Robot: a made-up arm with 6 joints. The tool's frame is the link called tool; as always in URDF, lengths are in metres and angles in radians.
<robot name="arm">
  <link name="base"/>
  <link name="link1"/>
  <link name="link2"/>
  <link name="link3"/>
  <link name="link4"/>
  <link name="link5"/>
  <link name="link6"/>
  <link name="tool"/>
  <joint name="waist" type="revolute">
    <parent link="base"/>
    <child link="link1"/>
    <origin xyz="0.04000 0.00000 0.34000" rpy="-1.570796 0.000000 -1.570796"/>
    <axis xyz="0 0 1"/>
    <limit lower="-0.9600" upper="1.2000" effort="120" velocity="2.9"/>
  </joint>
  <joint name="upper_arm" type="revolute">
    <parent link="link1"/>
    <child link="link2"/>
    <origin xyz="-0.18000 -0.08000 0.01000" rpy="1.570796 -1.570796 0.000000"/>
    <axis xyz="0 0 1"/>
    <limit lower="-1.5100" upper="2.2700" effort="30" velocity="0.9"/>
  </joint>
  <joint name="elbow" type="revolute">
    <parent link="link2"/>
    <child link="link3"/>
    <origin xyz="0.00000 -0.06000 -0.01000" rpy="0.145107 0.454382 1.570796"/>
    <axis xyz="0 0 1"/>
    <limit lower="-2.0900" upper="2.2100" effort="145" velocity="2.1"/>
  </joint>
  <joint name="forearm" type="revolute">
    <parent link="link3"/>
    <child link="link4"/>
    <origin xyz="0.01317 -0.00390 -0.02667" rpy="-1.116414 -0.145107 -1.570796"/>
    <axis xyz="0 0 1"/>
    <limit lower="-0.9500" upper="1.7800" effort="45" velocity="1.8"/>
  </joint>
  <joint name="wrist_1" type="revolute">
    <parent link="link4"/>
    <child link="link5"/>
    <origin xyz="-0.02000 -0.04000 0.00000" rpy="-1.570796 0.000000 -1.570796"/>
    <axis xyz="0 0 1"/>
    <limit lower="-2.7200" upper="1.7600" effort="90" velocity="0.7"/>
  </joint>
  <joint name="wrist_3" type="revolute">
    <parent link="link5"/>
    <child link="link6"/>
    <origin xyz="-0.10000 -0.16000 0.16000" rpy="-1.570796 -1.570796 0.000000"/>
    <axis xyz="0 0 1"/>
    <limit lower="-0.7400" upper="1.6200" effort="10" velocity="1.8"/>
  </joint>
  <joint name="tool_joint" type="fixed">
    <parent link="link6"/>
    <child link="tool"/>
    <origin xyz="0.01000 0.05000 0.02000" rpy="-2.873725 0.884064 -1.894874"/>
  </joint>
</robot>
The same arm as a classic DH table. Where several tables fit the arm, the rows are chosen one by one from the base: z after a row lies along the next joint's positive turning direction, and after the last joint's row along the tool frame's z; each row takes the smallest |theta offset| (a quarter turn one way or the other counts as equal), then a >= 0, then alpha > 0; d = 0 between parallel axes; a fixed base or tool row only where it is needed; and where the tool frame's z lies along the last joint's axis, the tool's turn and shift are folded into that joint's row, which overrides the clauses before.
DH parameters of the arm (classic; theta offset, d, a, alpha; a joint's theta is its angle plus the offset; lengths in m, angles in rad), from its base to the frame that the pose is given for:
base (fixed): 1.5708 0.34 0 1.5708
waist: 0 0.05 0.18 -1.5708
upper_arm: 1.2494 0.1806 -0.019 0.4754
elbow: 0.3583 -0.1572 -0.0048 1.1215
forearm: 1.4096 0.0143 0.04 -1.5708
wrist_1: 0 0.14 -0.1 -1.5708
wrist_3: 0.9057 -0.1048 0.023 2.2286
tool (fixed): -1.7845 0.0575 0 0
Joint limits (rad, base to tool): -0.96..1.2 -1.51..2.27 -2.09..2.21 -0.95..1.78 -2.72..1.76 -0.74..1.62

